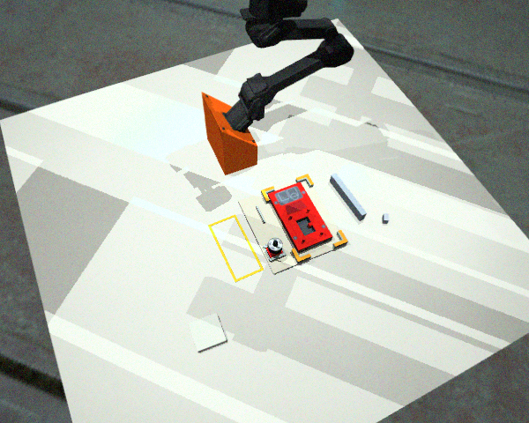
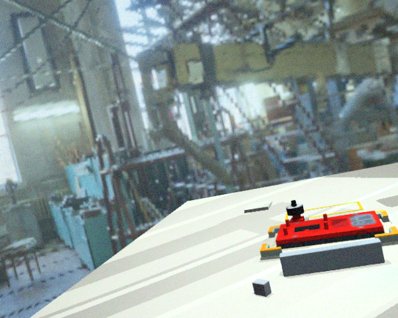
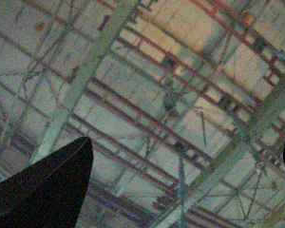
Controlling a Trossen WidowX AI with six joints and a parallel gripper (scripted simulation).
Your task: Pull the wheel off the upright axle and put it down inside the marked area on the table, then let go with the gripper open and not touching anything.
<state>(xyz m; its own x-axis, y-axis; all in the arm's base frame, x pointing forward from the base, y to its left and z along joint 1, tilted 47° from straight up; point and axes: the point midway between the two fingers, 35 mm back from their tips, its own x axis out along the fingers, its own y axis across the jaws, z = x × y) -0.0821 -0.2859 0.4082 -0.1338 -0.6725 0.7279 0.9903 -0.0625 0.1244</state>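
My gripper tip is now 63 cm above the wheel, 35 cm short of it and 18 cm to the left of it. Round my gripper tip: upright axle (64 cm below, 35 cm ahead, 18 cm to the right); then small grey cube (66 cm below, 44 cm ahead, 14 cm to the left); then grey bar (65 cm below, 32 cm ahead, 9 cm to the left).
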